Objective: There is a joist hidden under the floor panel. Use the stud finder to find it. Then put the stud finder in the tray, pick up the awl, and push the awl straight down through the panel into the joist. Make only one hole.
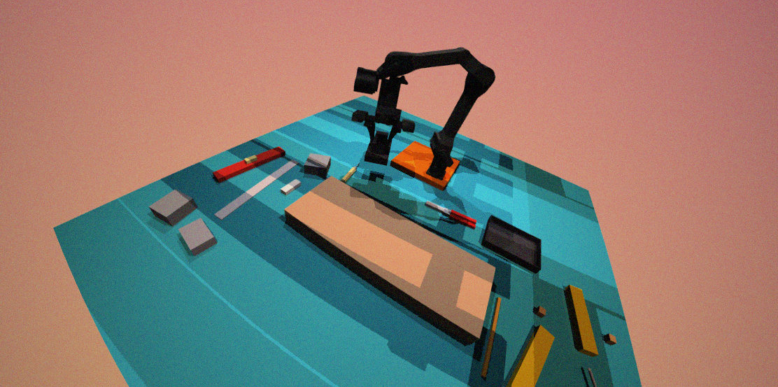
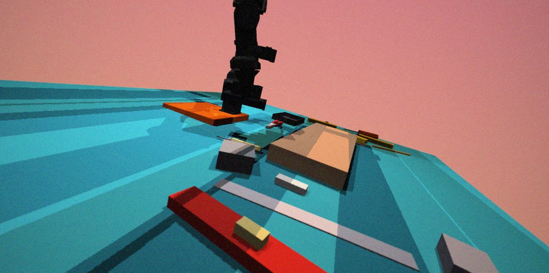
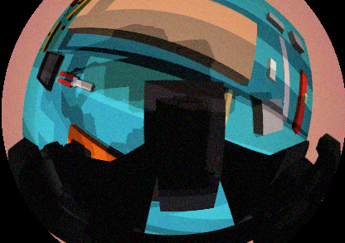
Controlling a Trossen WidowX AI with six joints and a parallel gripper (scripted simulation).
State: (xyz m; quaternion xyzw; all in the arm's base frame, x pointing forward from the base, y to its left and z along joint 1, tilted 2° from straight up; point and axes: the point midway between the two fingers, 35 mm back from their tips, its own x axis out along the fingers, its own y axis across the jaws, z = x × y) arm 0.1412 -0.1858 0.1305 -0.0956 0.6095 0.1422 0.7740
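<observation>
The awl is 2 cm ahead of my gripper tip, 7 cm to the right of it and 12 cm below it. Also, from my gripper tip: stud finder (1 cm ahead, 2 cm above); then white block (21 cm ahead, 18 cm to the right, 12 cm below); then green light (2 cm ahead, 1 cm to the left, 3 cm above).
</observation>
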